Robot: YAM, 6 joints.
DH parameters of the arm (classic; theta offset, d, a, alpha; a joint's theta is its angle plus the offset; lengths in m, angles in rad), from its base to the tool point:
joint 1: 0 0.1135 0.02 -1.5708
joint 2: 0 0 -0.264 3.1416
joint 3: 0.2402 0 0.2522 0
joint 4: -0.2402 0 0.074 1.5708
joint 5: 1.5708 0 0 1.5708
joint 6: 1.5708 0.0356 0 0
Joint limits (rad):
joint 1: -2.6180..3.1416
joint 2: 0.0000..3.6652
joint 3: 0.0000..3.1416
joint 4: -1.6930..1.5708
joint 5: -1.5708..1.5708
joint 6: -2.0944..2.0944
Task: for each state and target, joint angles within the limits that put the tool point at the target. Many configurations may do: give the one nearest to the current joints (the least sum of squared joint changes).
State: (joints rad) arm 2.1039 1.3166 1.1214 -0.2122 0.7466 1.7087
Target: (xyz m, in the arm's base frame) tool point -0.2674 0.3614 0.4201
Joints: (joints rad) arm 2.2537 1.8754 1.8388 0.0730 0.6187 1.7087
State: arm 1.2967 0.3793 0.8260 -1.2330 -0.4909 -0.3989
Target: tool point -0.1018 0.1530 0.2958
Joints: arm 2.0504 1.0049 0.9498 -0.9406 -0.5869 -0.3989
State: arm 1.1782 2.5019 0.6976 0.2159 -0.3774 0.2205
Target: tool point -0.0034 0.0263 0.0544
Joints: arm 1.0742 2.1991 0.1854 -0.8836 -0.4511 0.2205
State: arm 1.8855 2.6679 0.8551 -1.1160 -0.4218 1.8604
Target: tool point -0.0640 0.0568 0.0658
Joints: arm 2.2035 2.4295 0.4764 -1.4736 -0.5308 1.8604
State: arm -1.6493 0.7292 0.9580 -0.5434 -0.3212 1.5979
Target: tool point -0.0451 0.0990 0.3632
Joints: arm -1.0860 0.0000 1.2259 -1.2362 -0.1761 1.5979
